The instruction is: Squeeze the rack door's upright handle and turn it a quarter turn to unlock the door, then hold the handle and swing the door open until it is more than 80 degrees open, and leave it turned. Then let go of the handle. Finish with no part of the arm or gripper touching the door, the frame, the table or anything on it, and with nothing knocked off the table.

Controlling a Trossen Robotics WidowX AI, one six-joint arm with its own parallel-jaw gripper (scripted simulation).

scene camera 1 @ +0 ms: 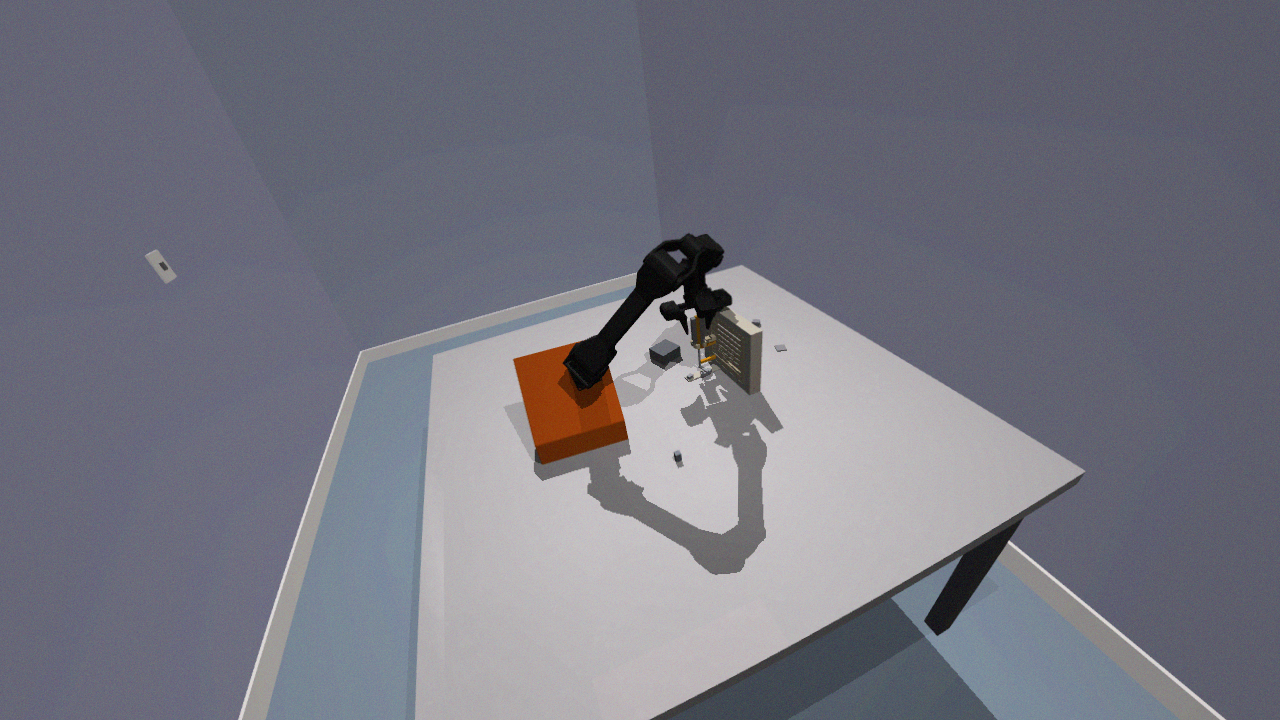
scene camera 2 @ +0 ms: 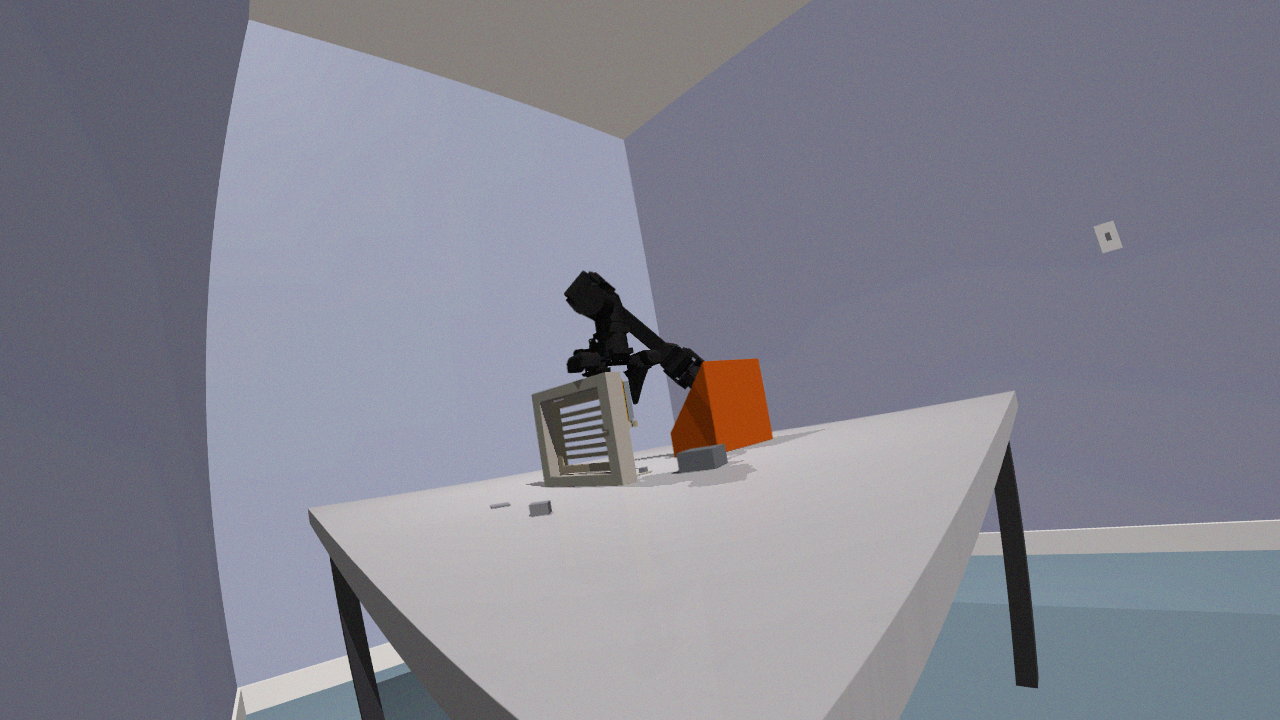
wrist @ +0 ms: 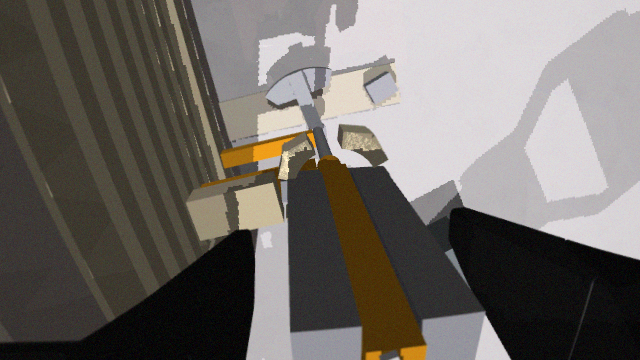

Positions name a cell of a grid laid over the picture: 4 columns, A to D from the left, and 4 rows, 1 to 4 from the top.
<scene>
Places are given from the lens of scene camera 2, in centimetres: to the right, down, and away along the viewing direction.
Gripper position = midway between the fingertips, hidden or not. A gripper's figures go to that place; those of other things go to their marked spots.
gripper (scene camera 2: B3): -3, 9, 86
beige rack (scene camera 2: B3): -5, 4, 76
grey box (scene camera 2: C3): 12, 16, 75
</scene>
